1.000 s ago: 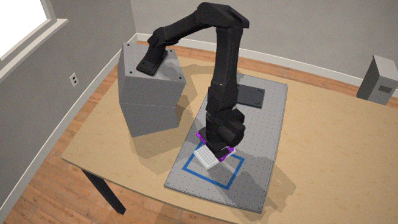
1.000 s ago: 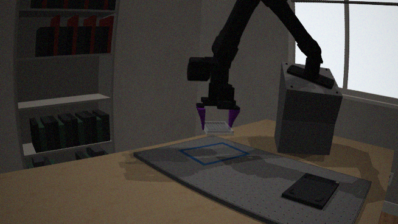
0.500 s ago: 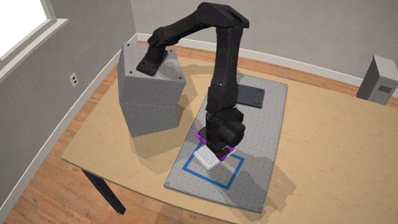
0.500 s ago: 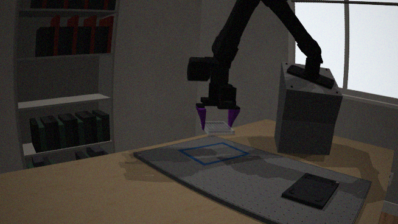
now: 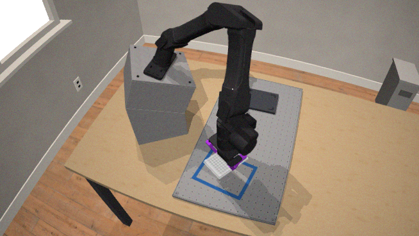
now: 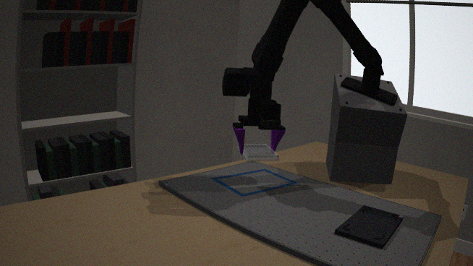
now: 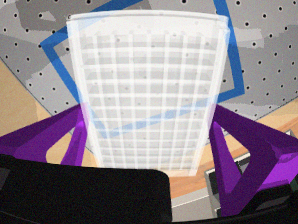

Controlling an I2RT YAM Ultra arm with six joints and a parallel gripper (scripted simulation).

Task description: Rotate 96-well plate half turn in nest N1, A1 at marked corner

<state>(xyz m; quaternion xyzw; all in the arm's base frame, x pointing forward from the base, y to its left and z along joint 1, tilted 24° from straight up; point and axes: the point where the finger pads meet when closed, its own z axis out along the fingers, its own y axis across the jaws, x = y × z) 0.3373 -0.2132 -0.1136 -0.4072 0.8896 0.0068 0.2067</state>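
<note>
The white 96-well plate is right at my hand. The rest, counted from my hand: dark plate nest N1 (39 cm to the left, 8 cm below, 8 cm ahead); light mark (45 cm to the left, 8 cm below).
</note>
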